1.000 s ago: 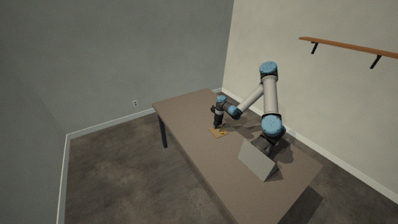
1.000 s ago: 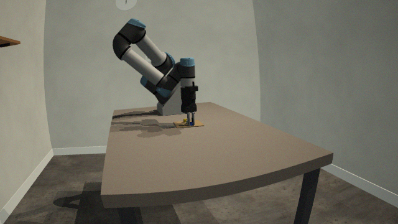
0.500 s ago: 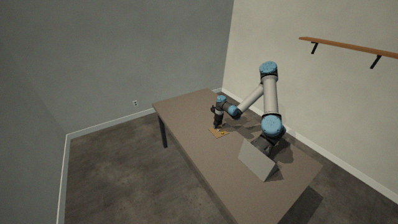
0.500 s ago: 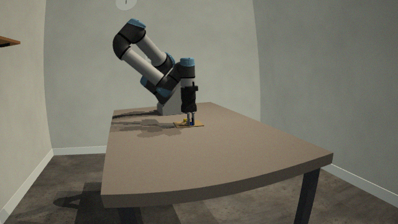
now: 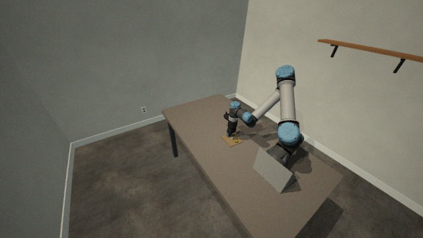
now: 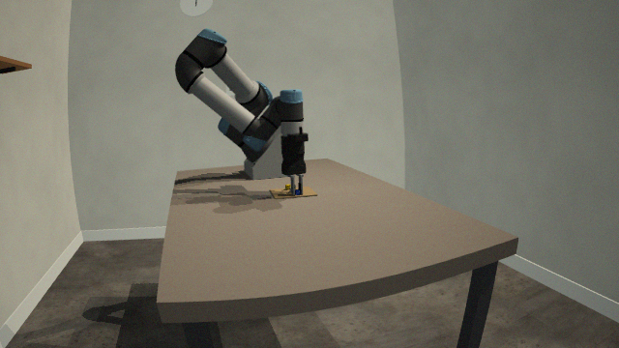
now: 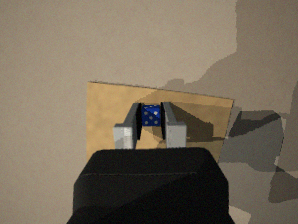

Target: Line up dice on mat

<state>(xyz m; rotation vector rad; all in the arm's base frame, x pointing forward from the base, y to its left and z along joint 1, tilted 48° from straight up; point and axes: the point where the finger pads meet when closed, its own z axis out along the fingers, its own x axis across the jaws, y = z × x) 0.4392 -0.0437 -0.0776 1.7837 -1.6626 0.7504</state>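
The blue die lies 10 mm below my hand. Also, from my hand: yellow die (100 mm behind, 10 mm to the right, 10 mm below); tan mat (50 mm behind, 20 mm below); white die (50 mm behind, 10 mm below).
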